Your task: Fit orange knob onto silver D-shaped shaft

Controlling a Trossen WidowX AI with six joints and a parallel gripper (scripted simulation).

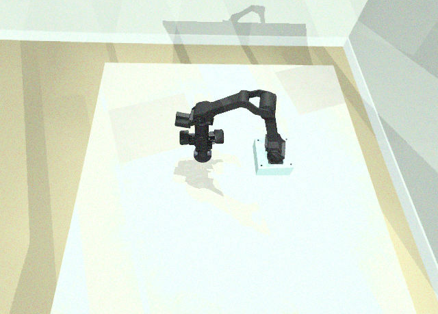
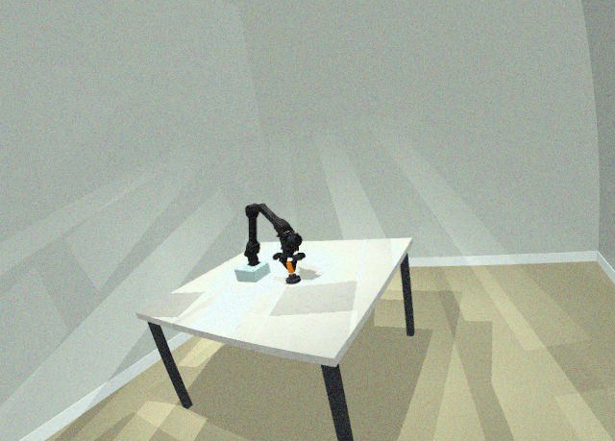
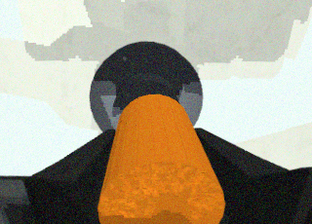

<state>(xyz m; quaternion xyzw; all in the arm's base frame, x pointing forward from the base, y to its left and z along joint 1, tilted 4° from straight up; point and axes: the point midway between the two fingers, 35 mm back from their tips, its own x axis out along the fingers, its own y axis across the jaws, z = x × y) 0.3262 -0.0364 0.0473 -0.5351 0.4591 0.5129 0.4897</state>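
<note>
My gripper tip is 4 cm above the round pedestal and 1 cm past it. Round my gripper tip: orange knob 3 cm above.
</note>
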